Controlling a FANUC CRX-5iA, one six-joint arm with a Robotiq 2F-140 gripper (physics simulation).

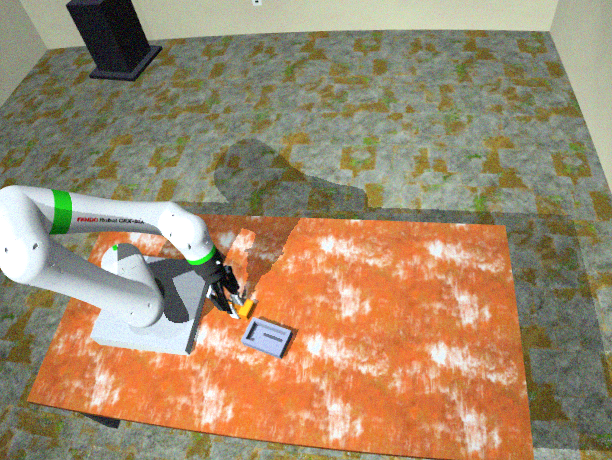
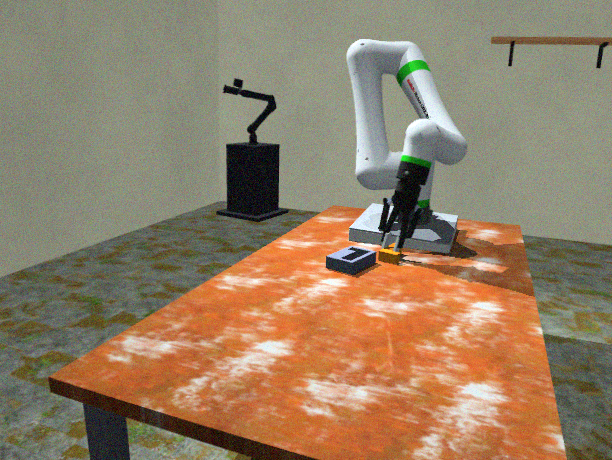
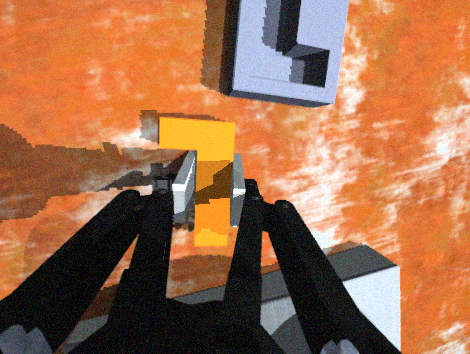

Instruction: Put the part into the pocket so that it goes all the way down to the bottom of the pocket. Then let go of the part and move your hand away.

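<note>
The part is an orange L-shaped block lying on the orange table. My gripper is down at the table and shut on the long leg of the part, one grey pad on each side. The short leg sticks out past the fingertips. The pocket block is lavender with a dark L-shaped recess and sits just beyond the part, apart from it.
The robot's grey base plate lies right behind the gripper. A black pedestal with a small black arm stands on the floor, far from the table.
</note>
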